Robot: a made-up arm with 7 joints.
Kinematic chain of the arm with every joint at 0, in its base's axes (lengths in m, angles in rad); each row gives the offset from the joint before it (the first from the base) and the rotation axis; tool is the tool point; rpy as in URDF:
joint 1: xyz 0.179 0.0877 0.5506 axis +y
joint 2: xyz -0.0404 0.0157 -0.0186 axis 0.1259 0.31 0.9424
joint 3: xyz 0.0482 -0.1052 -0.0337 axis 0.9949 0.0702 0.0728
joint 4: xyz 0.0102 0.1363 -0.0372 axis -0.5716 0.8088 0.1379
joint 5: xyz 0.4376 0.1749 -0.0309 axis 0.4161 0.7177 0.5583
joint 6: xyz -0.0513 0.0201 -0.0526 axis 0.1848 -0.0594 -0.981
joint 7: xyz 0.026 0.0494 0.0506 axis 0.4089 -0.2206 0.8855
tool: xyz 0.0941 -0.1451 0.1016 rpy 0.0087 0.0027 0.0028
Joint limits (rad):
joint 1: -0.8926..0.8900
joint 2: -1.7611..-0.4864
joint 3: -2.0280..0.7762
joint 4: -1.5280..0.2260
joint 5: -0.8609..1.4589
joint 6: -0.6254..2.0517
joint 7: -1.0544..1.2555
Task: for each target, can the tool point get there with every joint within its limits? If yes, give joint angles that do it. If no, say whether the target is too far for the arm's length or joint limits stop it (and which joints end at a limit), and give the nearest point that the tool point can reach.
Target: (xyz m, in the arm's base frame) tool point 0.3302 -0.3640 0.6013
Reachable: yes | joints -0.0644 -1.1546 -0.6131 0.0892 0.6851 1.1381 -0.0178
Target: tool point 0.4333 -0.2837 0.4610
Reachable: yes | joints 0.4081 -1.1246 -1.5380 -0.3425 -0.6115 0.3411 0.4495
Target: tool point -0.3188 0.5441 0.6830
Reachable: no: joint limits stop it (at a limit: joint 2, joint 4, joint 5, joint 6, joint 7) | nearest point -0.3132 0.3069 0.6815 | short by 0.237 m
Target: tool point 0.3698 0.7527 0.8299
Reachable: no: joint limits stop it (at a limit: joint 1, joint 2, joint 4, joint 6, joint 7) | nearest point 0.3345 0.4950 0.7726 | short by 0.266 m
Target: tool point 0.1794 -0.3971 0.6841
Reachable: yes | joints -0.6048 -1.3991 -0.9307 -0.0440 0.6876 0.7166 -0.5831
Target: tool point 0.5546 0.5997 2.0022
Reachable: no: too far | nearest point 0.3672 0.2092 1.1773 | short by 0.932 m
